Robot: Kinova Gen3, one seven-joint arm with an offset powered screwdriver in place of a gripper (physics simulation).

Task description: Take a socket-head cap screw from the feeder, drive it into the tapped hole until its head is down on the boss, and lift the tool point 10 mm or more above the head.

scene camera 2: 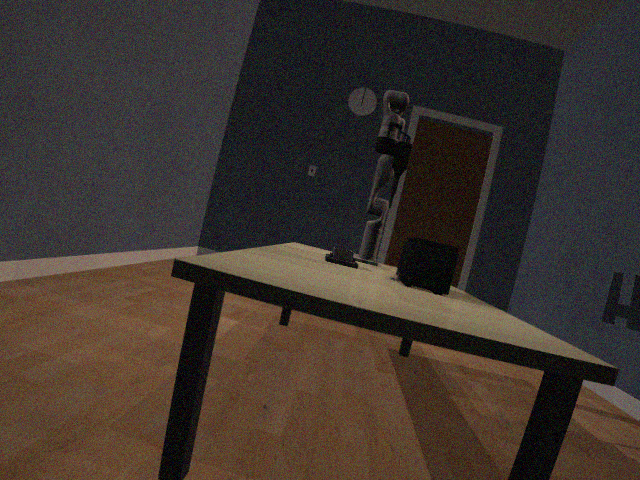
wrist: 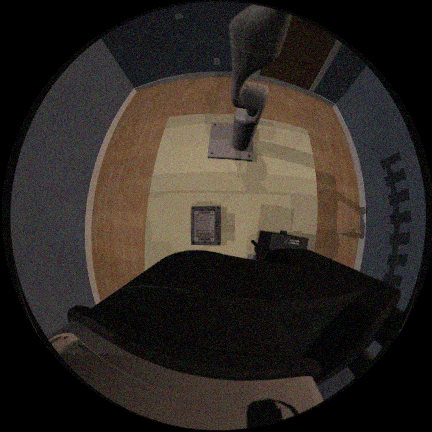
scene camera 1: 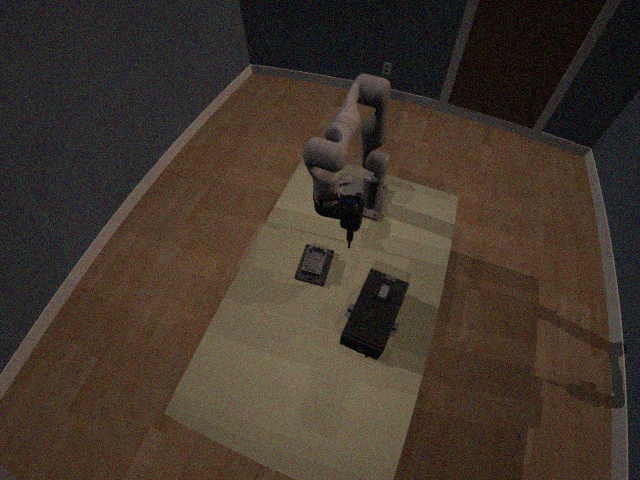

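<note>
The screwdriver (scene camera 1: 349,244) (scene camera 2: 391,200) points down and hangs high above the table, behind the black box and the fixture. Its dark body fills the lower part of the wrist view, where its tip does not show. Whether a screw sits on the tip is too small and dark to tell. The black box (scene camera 1: 373,316) (scene camera 2: 427,265) (wrist: 281,242), which looks like the feeder, stands on the table with a light label on top. A dark plate with a grey raised part (scene camera 1: 313,264) (scene camera 2: 341,255) (wrist: 205,225) lies to its left, apart from it. The tapped hole and screws cannot be made out.
The pale table (scene camera 1: 289,372) (scene camera 2: 289,269) (wrist: 170,165) carries both objects and the arm's base plate (wrist: 219,142) at the back. The arm (scene camera 1: 323,155) (scene camera 2: 381,178) (wrist: 255,42) rises from that plate. The room is dim, with shadows across the table and floor.
</note>
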